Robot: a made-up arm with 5 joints. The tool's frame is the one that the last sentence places. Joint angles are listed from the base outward.
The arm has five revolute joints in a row. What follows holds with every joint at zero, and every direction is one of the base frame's.
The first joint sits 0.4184 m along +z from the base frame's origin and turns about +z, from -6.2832 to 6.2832 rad.
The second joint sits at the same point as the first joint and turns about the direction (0, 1, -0.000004), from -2.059 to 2.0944 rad.
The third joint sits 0.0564 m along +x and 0.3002 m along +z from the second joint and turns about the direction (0, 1, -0.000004), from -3.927 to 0.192 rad.
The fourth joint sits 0.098 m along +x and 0.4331 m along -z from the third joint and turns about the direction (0, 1, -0.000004), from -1.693 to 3.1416 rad.
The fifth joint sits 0.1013 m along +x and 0.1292 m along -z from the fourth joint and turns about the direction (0, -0.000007, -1), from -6.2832 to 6.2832 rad.
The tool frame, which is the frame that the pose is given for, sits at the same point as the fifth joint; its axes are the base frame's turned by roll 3.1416, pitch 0 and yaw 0 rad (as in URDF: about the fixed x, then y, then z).
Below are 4 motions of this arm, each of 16 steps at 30 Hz.
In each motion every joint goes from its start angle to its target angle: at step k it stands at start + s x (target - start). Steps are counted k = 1, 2, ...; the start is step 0. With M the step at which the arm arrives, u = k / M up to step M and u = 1 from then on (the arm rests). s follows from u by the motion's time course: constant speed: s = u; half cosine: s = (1 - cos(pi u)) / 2; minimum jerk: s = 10 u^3 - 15 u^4 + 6 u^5.
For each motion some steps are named. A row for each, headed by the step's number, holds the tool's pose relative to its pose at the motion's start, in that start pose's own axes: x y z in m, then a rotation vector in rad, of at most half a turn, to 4 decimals.
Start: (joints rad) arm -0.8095 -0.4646 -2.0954 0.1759 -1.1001
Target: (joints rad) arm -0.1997 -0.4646 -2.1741 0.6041 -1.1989
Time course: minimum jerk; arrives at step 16
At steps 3, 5, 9, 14, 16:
3: 0.0021 -0.0017 0.0010 0.0245 0.0107 0.0166
5: 0.0080 -0.0065 0.0033 0.0910 0.0417 0.0596
9: 0.0308 -0.0215 0.0050 0.3142 0.1683 0.1839
14: 0.0527 -0.0319 -0.0010 0.5008 0.3033 0.2663
16: 0.0536 -0.0323 -0.0014 0.5088 0.3098 0.2694

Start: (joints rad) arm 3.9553 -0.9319 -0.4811 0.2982 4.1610
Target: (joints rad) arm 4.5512 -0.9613 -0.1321 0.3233 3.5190
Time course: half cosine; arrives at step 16
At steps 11, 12, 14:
11: 0.2337 -0.0488 0.0255 -0.0962 0.4676 -0.7487
12: 0.2553 -0.0571 0.0227 -0.1166 0.5096 -0.8253
14: 0.2854 -0.0703 0.0171 -0.1493 0.5682 -0.9356

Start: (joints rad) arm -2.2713 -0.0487 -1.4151 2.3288 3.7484
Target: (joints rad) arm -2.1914 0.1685 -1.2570 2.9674 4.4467
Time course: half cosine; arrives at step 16
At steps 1, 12, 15, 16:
1: -0.0002 0.0006 0.0015 0.0061 0.0076 0.0062
12: 0.0031 0.0300 0.0954 0.7316 0.4875 0.5388
15: 0.0059 0.0326 0.1034 0.8801 0.5249 0.6146
16: 0.0061 0.0328 0.1038 0.8908 0.5271 0.6197

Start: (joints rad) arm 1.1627 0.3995 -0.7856 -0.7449 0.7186
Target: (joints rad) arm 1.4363 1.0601 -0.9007 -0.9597 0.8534
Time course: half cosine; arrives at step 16
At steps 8, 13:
8: -0.1633 0.0427 0.0320 -0.0262 -0.2016 -0.0012
13: -0.2960 0.0957 0.0212 -0.0635 -0.3607 -0.0181

